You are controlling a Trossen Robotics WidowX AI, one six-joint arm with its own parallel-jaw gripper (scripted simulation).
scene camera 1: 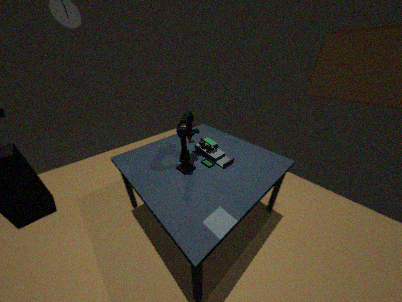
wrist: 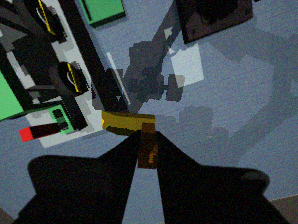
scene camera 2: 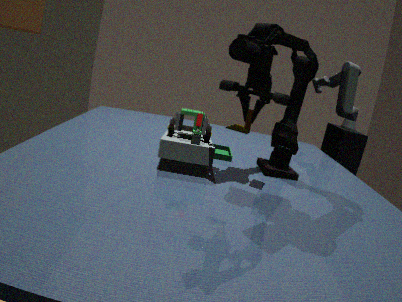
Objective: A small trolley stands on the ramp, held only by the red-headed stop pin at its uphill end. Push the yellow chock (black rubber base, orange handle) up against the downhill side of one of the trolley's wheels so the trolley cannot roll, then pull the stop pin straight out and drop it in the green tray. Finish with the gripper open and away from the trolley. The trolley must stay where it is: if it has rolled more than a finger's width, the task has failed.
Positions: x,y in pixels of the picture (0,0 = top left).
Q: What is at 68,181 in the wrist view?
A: My gripper.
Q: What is my gripper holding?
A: A yellow chock.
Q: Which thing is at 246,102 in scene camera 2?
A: My gripper.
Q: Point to a grey ramp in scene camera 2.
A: At 178,147
